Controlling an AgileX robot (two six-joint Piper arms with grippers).
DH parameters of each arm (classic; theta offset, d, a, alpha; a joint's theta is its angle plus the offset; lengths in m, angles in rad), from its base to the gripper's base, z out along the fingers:
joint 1: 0 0.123 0 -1.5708
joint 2: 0.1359 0 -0.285 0
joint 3: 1.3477 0 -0.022 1.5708
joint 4: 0 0.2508 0 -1.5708
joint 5: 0 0 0.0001 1.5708
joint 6: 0 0.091 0 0
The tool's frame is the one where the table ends.
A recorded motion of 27 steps. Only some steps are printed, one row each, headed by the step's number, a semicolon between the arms.
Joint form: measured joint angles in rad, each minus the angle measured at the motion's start. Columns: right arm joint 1, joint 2, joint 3, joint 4, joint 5, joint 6; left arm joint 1, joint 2, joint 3, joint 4, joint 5, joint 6.
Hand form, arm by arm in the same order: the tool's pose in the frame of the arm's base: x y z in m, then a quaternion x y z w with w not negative. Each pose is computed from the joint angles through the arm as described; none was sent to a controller.
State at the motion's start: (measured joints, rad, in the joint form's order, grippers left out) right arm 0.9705 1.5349 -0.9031 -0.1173 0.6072 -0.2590; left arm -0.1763 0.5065 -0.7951 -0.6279 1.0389 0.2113
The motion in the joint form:
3: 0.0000 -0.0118 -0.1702 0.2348 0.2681 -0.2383; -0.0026 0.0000 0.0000 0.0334 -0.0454 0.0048
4: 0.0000 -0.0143 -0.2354 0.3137 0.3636 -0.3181; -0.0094 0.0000 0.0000 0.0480 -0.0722 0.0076
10: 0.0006 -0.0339 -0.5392 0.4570 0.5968 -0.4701; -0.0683 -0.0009 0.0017 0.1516 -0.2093 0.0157
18: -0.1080 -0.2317 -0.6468 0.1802 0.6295 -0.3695; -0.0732 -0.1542 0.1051 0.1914 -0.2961 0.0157
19: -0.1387 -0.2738 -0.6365 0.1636 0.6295 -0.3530; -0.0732 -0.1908 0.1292 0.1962 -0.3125 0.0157
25: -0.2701 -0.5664 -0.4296 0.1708 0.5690 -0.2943; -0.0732 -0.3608 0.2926 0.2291 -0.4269 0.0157
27: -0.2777 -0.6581 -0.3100 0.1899 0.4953 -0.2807; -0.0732 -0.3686 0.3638 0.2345 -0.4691 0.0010
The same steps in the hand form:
3: 0.1611 0.2499 0.2529 -0.63737 0.75089 0.08804 0.14890; 0.0577 -0.0539 0.3657 0.13782 0.83888 -0.28320 0.44394
4: 0.1565 0.2545 0.2697 -0.65707 0.73319 0.11624 0.13103; 0.0593 -0.0529 0.3669 0.13798 0.83483 -0.27652 0.45559
10: 0.1480 0.2667 0.3573 -0.70734 0.65913 0.18876 0.17201; 0.0662 -0.0483 0.3728 0.15081 0.81155 -0.23648 0.51256
18: 0.1576 0.1923 0.4372 -0.64053 0.69381 0.06948 0.32175; 0.0437 -0.0380 0.3568 0.14453 0.77879 -0.21857 0.56994
19: 0.1557 0.1768 0.4443 -0.62088 0.70464 0.06059 0.33810; 0.0386 -0.0360 0.3525 0.14272 0.77106 -0.21632 0.58164
25: 0.1163 0.1039 0.4465 -0.53532 0.73779 0.05681 0.40727; 0.0252 -0.0274 0.3182 0.12772 0.73955 -0.19866 0.63030
27: 0.1035 0.0935 0.4308 -0.52046 0.73625 0.06913 0.42695; 0.0324 -0.0277 0.2999 0.11491 0.74947 -0.19770 0.62129

